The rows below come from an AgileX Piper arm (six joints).
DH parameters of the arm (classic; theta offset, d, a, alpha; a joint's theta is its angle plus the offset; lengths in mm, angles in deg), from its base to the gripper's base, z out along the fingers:
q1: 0 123 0 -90
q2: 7.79 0 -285 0
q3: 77.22 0 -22 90
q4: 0 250.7 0 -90
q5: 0 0 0 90
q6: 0 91 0 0
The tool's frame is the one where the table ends.
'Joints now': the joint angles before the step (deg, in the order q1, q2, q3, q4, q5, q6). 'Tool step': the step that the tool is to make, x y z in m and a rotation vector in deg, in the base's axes. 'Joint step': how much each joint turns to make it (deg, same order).
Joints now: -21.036, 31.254, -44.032, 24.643, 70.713, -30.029
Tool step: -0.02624, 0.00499, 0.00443, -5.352, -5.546, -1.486
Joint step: 0.007, -7.223, 0.000, -3.452, -0.001, 0.338
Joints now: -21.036, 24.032, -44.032, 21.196, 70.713, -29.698
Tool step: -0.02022, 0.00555, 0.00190, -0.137, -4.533, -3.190
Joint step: 0.005, -5.595, -0.001, -1.480, -0.001, 3.985
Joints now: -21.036, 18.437, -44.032, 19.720, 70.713, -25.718
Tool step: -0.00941, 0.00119, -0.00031, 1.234, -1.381, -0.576
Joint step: 2.915, -2.191, 0.001, -1.865, 0.000, 4.280
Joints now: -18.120, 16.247, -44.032, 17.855, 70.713, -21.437
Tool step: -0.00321, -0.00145, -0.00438, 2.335, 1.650, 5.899
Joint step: 10.480, -0.055, 0.732, -2.631, 0.001, 5.402
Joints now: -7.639, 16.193, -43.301, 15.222, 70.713, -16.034
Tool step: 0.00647, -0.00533, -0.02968, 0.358, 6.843, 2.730
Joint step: 8.917, 0.000, 5.954, -4.950, -0.303, 5.778
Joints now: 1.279, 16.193, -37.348, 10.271, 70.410, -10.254
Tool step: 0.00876, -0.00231, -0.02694, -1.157, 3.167, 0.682
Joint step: 3.574, -0.001, 5.984, -2.746, -3.075, 1.947
